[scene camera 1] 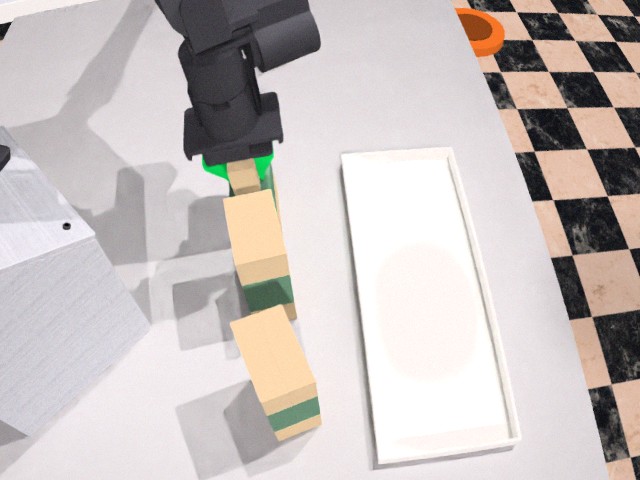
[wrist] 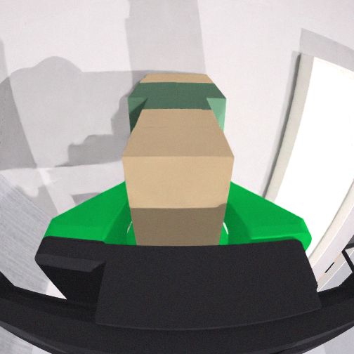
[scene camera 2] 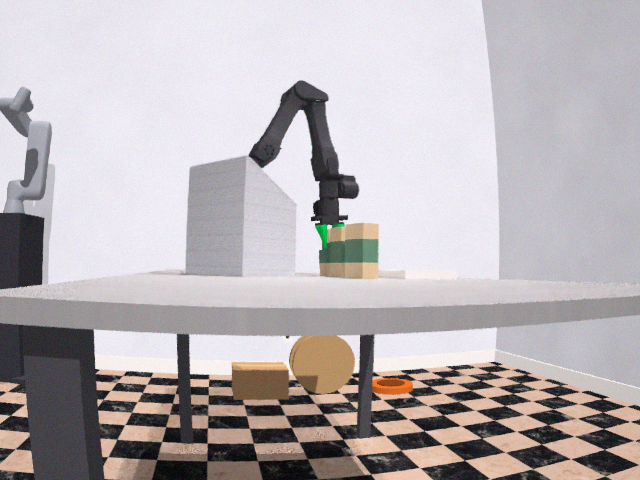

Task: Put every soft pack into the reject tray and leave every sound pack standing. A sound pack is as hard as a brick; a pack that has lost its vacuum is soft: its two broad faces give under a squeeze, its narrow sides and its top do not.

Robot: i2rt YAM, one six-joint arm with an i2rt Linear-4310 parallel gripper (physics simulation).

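Pixels of known places: gripper, between the fingertips: (scene camera 1: 249,178); arm's base, origin of its link: (scene camera 2: 242,185).
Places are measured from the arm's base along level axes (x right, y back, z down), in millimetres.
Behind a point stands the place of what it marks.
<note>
My gripper (scene camera 1: 242,169) @(x -160, y -260, z 163 mm) (wrist: 176,174) is shut on the far tan pack (scene camera 1: 244,178) @(x -124, y -266, z 120 mm) (scene camera 2: 323,262) @(x -152, y -239, z 205 mm) (wrist: 177,182), its green fingers on the two broad faces. In the wrist view the pack's upper part is pinched narrower than the green band, which flares out on both sides; the faces give. The pack stands upright on the table. The middle pack (scene camera 1: 255,227) @(x -53, y -289, z 107 mm) (scene camera 2: 337,252) @(x -34, y -268, z 178 mm) and the near pack (scene camera 1: 276,351) @(x 74, y -323, z 107 mm) (scene camera 2: 361,250) @(x 116, y -312, z 176 mm), tan with green bands, stand upright in a row towards scene camera 1's lower edge. The white reject tray (scene camera 1: 423,206) @(x -188, y -470, z 244 mm) (scene camera 2: 426,274) @(x 133, y -479, z 234 mm) (wrist: 295,110) is empty.
A big grey block (scene camera 1: 67,310) @(x 48, y -111, z 112 mm) (scene camera 2: 217,222) @(x 93, y 52, z 112 mm) stands on the table (scene camera 2: 320,294) @(x 808, y -161, z 246 mm) left of the packs. The tray lies to their right, near the table's right edge. An orange ring (scene camera 1: 493,43) (scene camera 2: 392,391) lies on the checkered floor beyond the table.
</note>
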